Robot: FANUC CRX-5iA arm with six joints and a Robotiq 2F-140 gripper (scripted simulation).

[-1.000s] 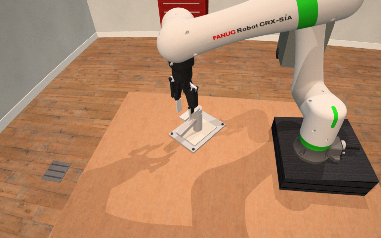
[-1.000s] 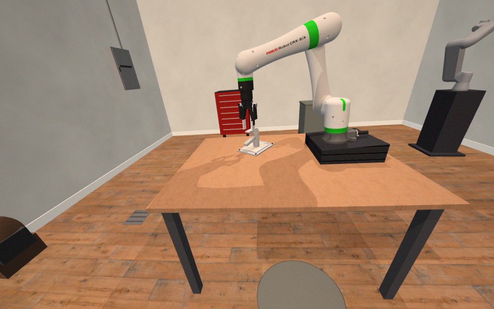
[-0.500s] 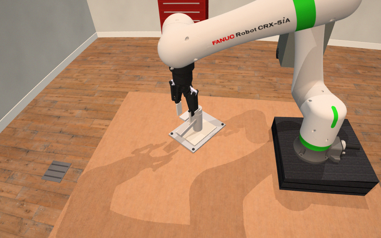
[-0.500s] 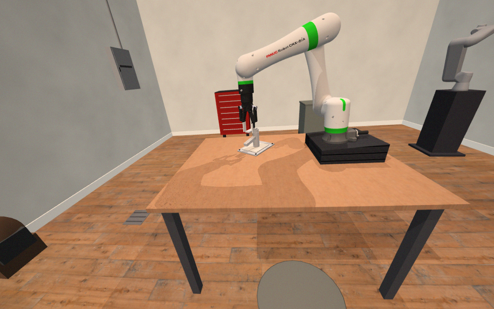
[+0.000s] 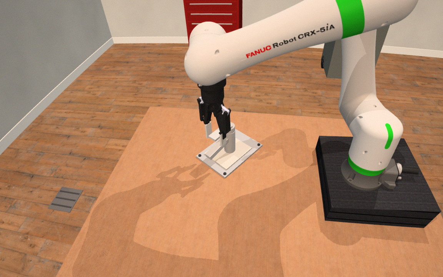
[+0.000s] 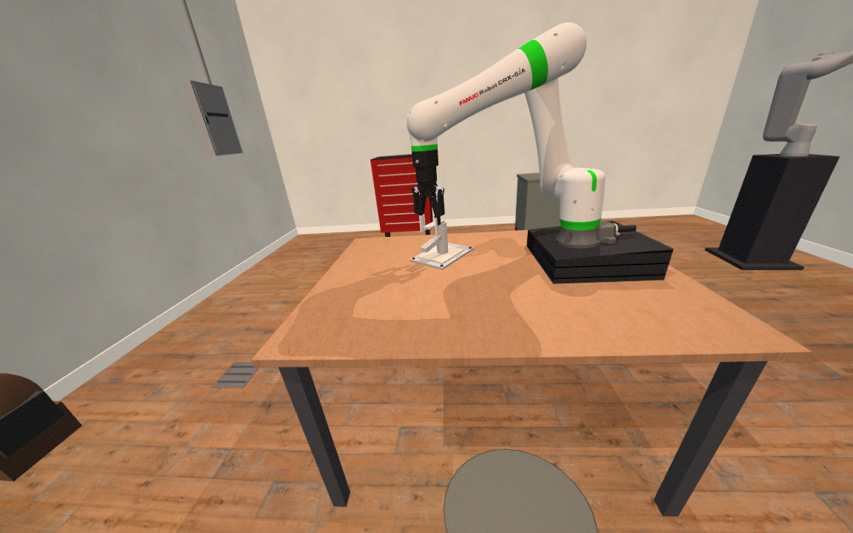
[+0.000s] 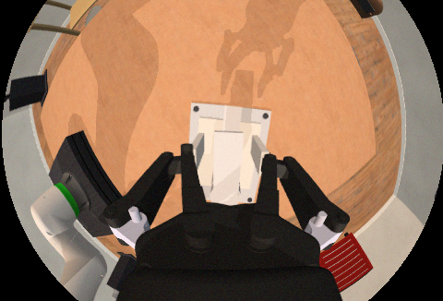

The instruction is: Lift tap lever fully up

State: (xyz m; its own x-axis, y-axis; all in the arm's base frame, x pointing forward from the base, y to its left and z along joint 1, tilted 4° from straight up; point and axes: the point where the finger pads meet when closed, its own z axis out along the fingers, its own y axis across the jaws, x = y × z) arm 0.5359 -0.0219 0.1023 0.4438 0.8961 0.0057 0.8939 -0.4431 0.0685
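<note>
Right now the lever is 3 cm to the right of my hand, 1 cm below it and 1 cm behind it. The rest, counted from my hand: tap (6 cm below, 5 cm to the right, 2 cm behind).
</note>
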